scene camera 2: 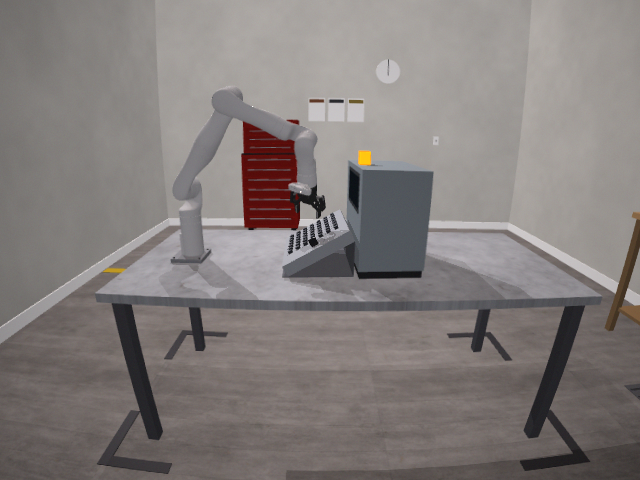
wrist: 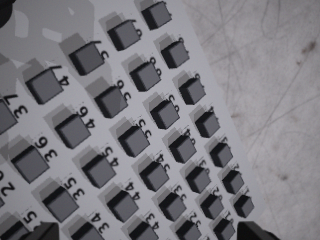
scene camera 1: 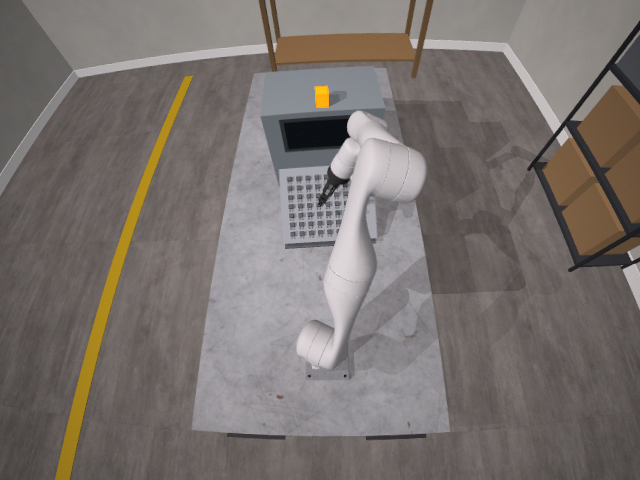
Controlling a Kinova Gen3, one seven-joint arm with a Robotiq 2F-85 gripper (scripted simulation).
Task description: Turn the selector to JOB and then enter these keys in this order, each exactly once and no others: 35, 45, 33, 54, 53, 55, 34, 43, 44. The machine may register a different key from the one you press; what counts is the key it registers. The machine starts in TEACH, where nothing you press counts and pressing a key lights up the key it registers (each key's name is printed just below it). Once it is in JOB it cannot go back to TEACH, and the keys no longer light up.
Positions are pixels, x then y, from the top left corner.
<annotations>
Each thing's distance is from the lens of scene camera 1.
grey machine point(scene camera 1: 301, 131): 103 cm
sloped keypad point(scene camera 1: 315, 240): 108 cm
</annotations>
